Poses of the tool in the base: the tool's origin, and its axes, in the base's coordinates. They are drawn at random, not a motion.
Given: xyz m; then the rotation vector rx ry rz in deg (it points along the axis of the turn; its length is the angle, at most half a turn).
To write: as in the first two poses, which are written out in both.
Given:
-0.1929 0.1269 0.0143 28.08 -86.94 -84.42
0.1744 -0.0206 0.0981 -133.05 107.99 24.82
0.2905 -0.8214 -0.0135 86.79 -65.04 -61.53
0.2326 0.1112 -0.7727 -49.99 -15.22 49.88
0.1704 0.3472 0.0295 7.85 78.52 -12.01
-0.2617 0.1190 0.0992 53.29 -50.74 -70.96
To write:
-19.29 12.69 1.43 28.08 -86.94 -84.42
17.44 -2.06 9.81 -133.05 107.99 24.82
29.05 -82.14 -1.35 86.79 -65.04 -61.53
23.26 11.12 -77.27 -49.99 -15.22 49.88
17.04 34.72 2.95 7.85 78.52 -12.01
-26.17 11.90 9.92 53.29 -50.74 -70.96

